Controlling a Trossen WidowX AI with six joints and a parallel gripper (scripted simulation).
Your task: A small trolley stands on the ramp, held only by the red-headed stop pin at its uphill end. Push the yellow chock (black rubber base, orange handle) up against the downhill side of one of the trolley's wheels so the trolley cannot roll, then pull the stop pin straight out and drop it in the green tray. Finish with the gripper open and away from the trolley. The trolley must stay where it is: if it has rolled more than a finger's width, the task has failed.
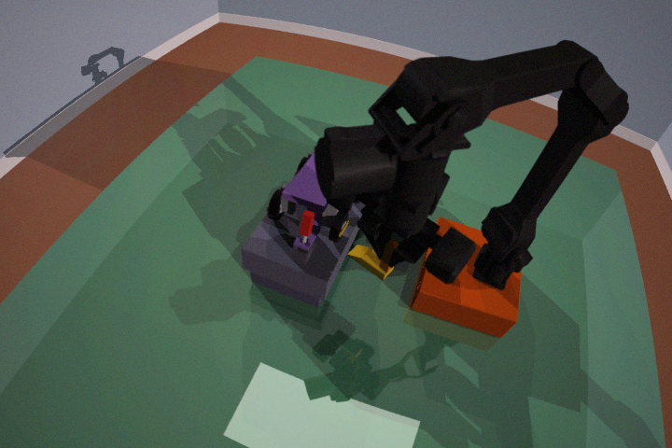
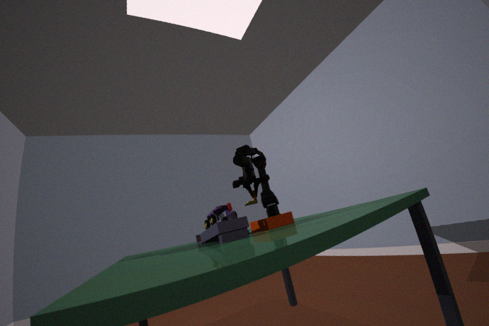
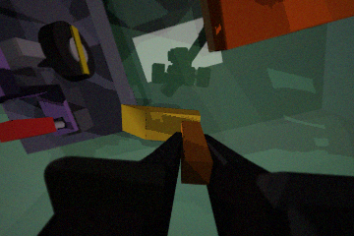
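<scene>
Right now my gripper tip is 20 mm short of the yellow chock, 10 mm to the left of it and 10 mm above it. Also, from my gripper tip: purple trolley: 170 mm ahead, 120 mm to the right, 60 mm below; stop pin: 130 mm ahead, 10 mm to the right, 40 mm below; grey ramp: 170 mm ahead, 120 mm to the right, 120 mm below.
</scene>
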